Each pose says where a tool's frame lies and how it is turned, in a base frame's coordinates. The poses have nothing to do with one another.
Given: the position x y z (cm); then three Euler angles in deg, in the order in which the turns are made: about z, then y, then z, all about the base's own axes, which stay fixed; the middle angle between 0 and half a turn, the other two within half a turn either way.
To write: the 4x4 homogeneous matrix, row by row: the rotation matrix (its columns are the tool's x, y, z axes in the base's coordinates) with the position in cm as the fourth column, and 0 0 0 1 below. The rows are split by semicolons. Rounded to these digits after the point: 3 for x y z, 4 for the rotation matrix.
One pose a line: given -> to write
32.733, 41.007, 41.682, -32.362, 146.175, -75.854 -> -0.6905, 0.7104, 0.1360, 32.733; 0.5496, 0.6376, -0.5398, 41.007; -0.4702, -0.2980, -0.8307, 41.682; 0, 0, 0, 1
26.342, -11.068, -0.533, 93.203, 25.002, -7.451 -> 0.0793, -0.9045, 0.4191, 26.342; 0.9966, 0.0619, -0.0548, -11.068; 0.0236, 0.4220, 0.9063, -0.533; 0, 0, 0, 1
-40.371, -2.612, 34.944, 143.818, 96.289, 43.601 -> -0.3431, 0.6035, 0.7198, -40.371; 0.4885, -0.5399, 0.6855, -2.612; 0.8023, 0.5868, -0.1095, 34.944; 0, 0, 0, 1
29.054, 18.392, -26.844, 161.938, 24.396, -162.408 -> 0.9190, -0.0182, -0.3937, 29.054; -0.0339, 0.9916, -0.1248, 18.392; 0.3927, 0.1281, 0.9107, -26.844; 0, 0, 0, 1
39.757, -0.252, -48.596, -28.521, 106.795, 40.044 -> 0.1128, -0.6709, 0.7329, 39.757; -0.5289, 0.5839, 0.6159, -0.252; -0.8412, -0.4571, -0.2889, -48.596; 0, 0, 0, 1
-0.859, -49.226, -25.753, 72.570, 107.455, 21.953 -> -0.4400, 0.1535, 0.8848, -0.859; 0.8513, 0.3848, 0.3566, -49.226; -0.2857, 0.9102, -0.3000, -25.753; 0, 0, 0, 1
